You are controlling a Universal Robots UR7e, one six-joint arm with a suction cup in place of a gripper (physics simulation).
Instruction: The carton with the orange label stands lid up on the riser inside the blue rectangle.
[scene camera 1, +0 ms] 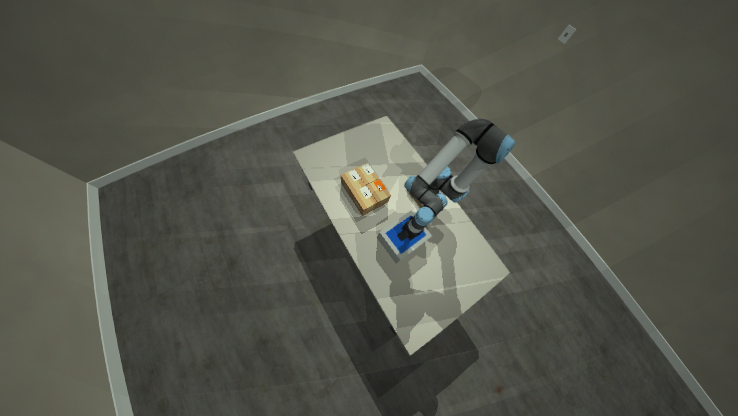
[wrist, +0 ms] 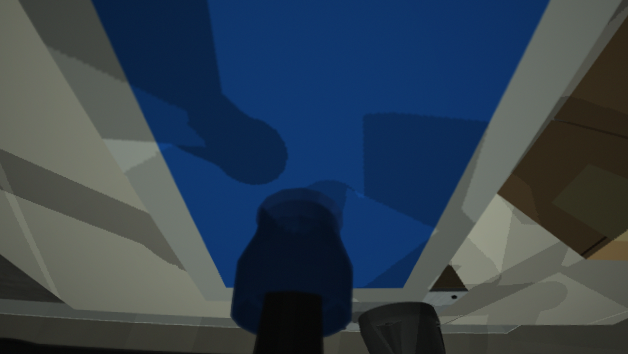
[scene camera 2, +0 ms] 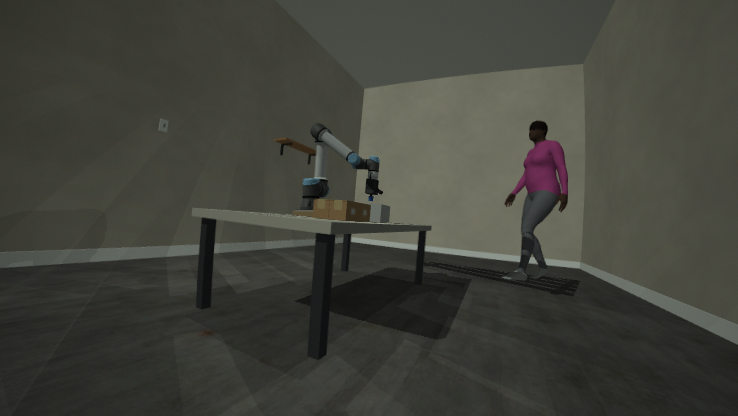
My suction cup [wrist: 297, 246] carries nothing. The cup hangs 9 cm from the middle of a riser with blue rectangle [scene camera 1: 397, 249], above it.
